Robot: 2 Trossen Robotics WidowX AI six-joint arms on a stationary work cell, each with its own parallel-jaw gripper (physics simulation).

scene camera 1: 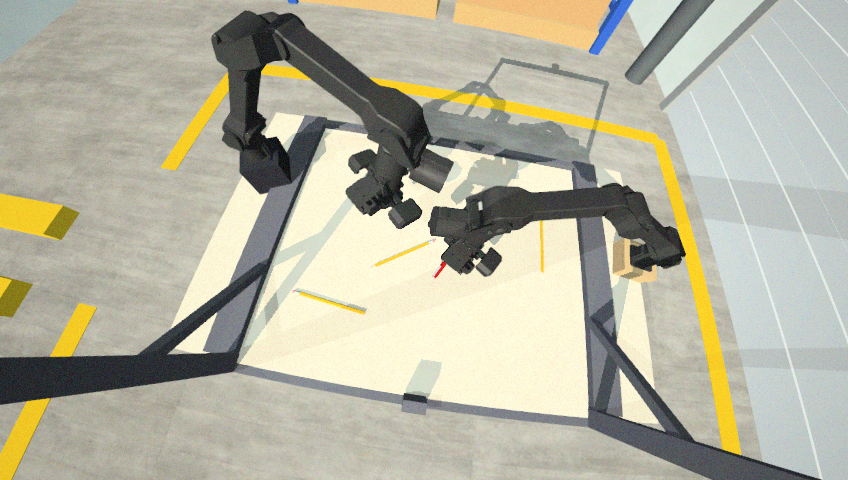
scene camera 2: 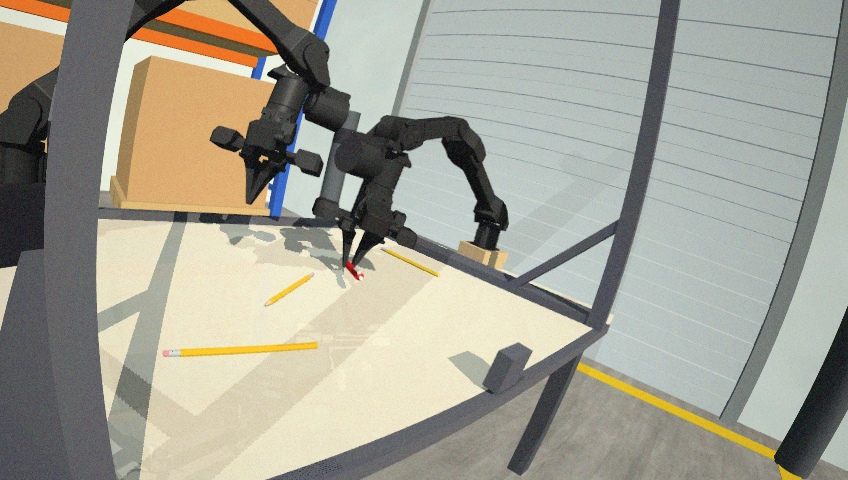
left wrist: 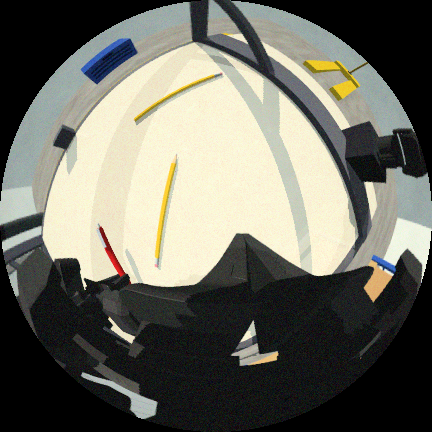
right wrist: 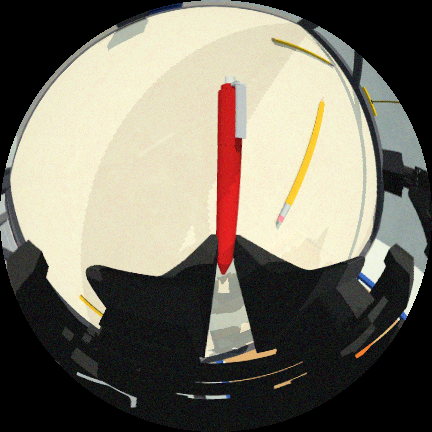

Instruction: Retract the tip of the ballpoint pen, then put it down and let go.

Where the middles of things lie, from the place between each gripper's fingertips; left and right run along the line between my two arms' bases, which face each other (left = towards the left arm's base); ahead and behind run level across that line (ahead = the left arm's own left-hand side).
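Labels:
From my right hand, the red ballpoint pen point(right wrist: 231, 100) is 1 cm to the left, 3 cm behind and 1 cm above, and going by their middles it's the nearest to my right hand of the things named here. The yellow pencil point(right wrist: 299, 177) is 3 cm behind that right hand, 13 cm to the left of it and 2 cm below it, while the tan block point(scene camera 1: 621, 266) is 10 cm ahead of the hand and 52 cm to the right of it.
With the yellow pencil, my left hand is 7 cm to the left of it, 5 cm past it and 12 cm above it. The red ballpoint pen is 19 cm to the right of my left hand, 5 cm behind it and 8 cm below it. You'd find the tan block 72 cm to the right of my left hand, 8 cm ahead of it and 10 cm below it. By its middle, the tan block is nearer to my right hand than to my left hand.

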